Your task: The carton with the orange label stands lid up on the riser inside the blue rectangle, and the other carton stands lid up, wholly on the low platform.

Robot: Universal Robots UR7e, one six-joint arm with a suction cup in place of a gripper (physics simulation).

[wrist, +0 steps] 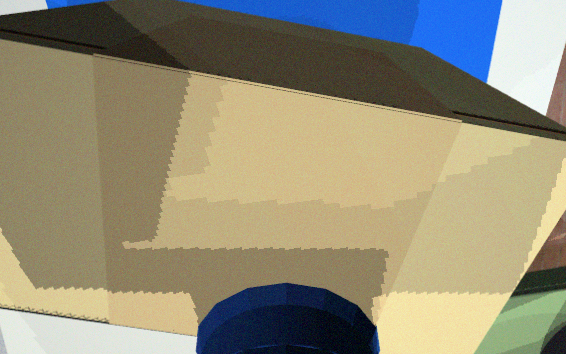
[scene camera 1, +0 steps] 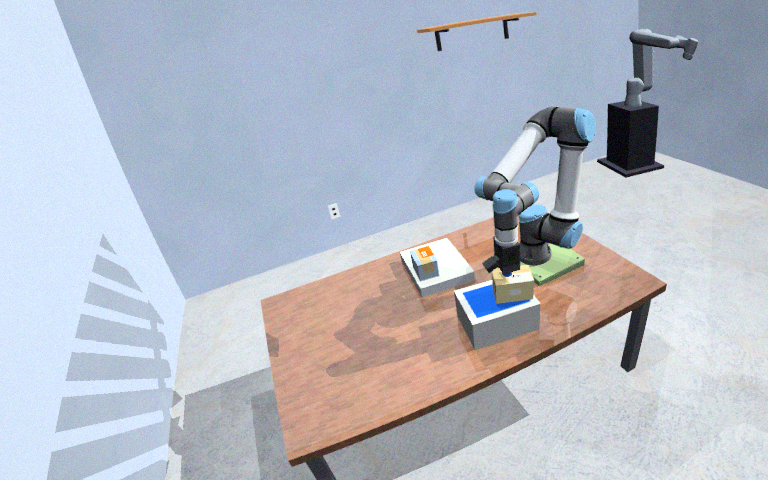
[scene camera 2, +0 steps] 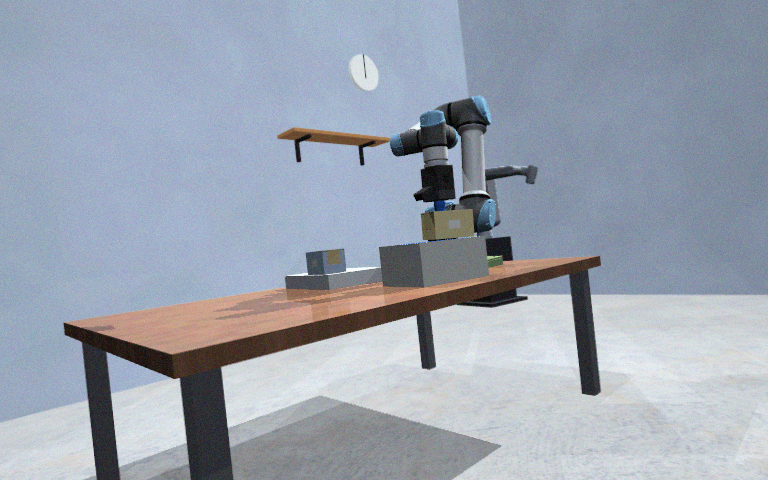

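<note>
My suction cup (scene camera 1: 507, 275) (scene camera 2: 440, 208) (wrist: 287, 320) is on the top of the tan carton (scene camera 1: 512, 289) (scene camera 2: 450, 226) (wrist: 300, 150) and holds it upright, a little above the riser (scene camera 1: 504, 328) (scene camera 2: 402, 266) (wrist: 522, 40). A thin strip of blue shows under the carton in scene camera 2. The blue rectangle (scene camera 1: 476, 303) (wrist: 455, 35) on the riser's top is partly hidden by the carton. The carton with the orange label (scene camera 1: 424, 266) (scene camera 2: 325, 262) is grey-blue and stands on the low platform (scene camera 1: 454, 259) (scene camera 2: 308, 281), its orange label on top.
The low platform is behind and left of the riser on the wooden table (scene camera 1: 351, 390) (scene camera 2: 271, 333). The arm's base stands on a green plate (scene camera 1: 566, 261) (wrist: 520, 320) behind the riser. A wall shelf (scene camera 1: 475, 22) (scene camera 2: 334, 136) hangs at the back.
</note>
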